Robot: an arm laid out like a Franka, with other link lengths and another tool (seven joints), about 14 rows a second.
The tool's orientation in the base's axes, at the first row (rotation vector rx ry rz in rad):
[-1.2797, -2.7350, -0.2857]
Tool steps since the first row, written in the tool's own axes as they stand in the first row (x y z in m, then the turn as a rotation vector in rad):
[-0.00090, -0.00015, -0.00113, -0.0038, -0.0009, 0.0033]
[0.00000, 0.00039, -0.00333, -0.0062, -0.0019, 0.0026]
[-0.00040, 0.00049, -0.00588, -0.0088, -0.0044, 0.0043]
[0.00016, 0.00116, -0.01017, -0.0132, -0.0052, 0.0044]
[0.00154, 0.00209, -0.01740, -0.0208, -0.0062, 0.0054]
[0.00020, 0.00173, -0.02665, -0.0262, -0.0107, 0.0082]
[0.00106, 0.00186, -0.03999, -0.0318, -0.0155, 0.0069]
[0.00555, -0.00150, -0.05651, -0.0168, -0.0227, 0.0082]
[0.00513, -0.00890, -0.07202, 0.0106, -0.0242, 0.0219]
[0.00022, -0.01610, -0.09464, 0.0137, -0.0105, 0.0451]
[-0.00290, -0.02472, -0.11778, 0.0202, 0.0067, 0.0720]
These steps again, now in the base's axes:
[0.00048, -0.00101, 0.00093, 0.0017, -0.0027, -0.0040]
[0.00036, -0.00047, 0.00330, 0.0025, -0.0053, -0.0039]
[0.00074, -0.00126, 0.00573, 0.0022, -0.0084, -0.0063]
[0.00098, -0.00134, 0.01010, 0.0044, -0.0122, -0.0073]
[0.00094, -0.00128, 0.01752, 0.0084, -0.0183, -0.0097]
[0.00169, -0.00450, 0.02627, 0.0084, -0.0246, -0.0140]
[0.00149, -0.00664, 0.03946, 0.0083, -0.0320, -0.0143]
[-0.00366, -0.00894, 0.05597, -0.0069, -0.0251, -0.0138]
[-0.00880, -0.01723, 0.07013, -0.0258, -0.0025, -0.0225]
[-0.01078, -0.03029, 0.09046, -0.0177, 0.0134, -0.0429]
[-0.01498, -0.04301, 0.11143, -0.0091, 0.0348, -0.0659]

